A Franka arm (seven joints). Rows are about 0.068 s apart.
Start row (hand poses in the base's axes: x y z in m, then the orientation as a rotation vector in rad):
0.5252, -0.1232, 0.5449, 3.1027, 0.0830, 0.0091
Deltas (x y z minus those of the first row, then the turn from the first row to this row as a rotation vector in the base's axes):
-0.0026, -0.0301, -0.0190, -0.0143, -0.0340, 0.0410
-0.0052, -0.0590, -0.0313, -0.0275, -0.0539, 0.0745
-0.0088, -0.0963, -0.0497, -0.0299, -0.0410, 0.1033
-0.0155, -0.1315, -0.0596, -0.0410, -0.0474, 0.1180
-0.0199, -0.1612, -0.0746, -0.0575, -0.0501, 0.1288
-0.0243, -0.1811, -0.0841, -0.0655, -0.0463, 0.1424
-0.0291, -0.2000, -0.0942, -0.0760, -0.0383, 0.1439
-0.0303, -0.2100, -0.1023, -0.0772, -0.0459, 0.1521
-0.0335, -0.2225, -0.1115, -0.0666, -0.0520, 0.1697
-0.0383, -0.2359, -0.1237, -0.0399, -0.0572, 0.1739
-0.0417, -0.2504, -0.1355, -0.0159, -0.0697, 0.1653
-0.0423, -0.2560, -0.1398, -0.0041, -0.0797, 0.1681
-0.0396, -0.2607, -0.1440, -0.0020, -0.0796, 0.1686
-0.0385, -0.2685, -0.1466, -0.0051, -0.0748, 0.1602
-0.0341, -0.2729, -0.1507, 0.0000, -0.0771, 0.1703
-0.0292, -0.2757, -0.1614, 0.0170, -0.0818, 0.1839
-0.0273, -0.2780, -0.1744, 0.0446, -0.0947, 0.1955
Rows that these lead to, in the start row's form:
0.5226, -0.1533, 0.5259, 3.0847, 0.1450, 0.0622
0.5200, -0.1822, 0.5136, 3.0676, 0.1952, 0.0929
0.5164, -0.2195, 0.4952, 3.0630, 0.2397, 0.0737
0.5097, -0.2547, 0.4853, 3.0497, 0.2611, 0.0832
0.5053, -0.2844, 0.4703, 3.0317, 0.2762, 0.0865
0.5009, -0.3043, 0.4608, 3.0221, 0.2962, 0.0806
0.4961, -0.3232, 0.4507, 3.0120, 0.2978, 0.0679
0.4949, -0.3332, 0.4426, 3.0091, 0.3098, 0.0795
0.4917, -0.3457, 0.4334, 3.0165, 0.3372, 0.0899
0.4869, -0.3591, 0.4212, 3.0419, 0.3461, 0.0998
0.4835, -0.3736, 0.4094, 3.0661, 0.3350, 0.1206
0.4829, -0.3792, 0.4051, 3.0765, 0.3401, 0.1370
0.4856, -0.3839, 0.4009, 3.0785, 0.3411, 0.1371
0.4867, -0.3917, 0.3983, 3.0772, 0.3280, 0.1292
0.4911, -0.3961, 0.3942, 3.0804, 0.3440, 0.1334
0.4960, -0.3989, 0.3835, 3.0944, 0.3667, 0.1425
0.4979, -0.4012, 0.3705, -3.1084, -0.3862, -0.1649

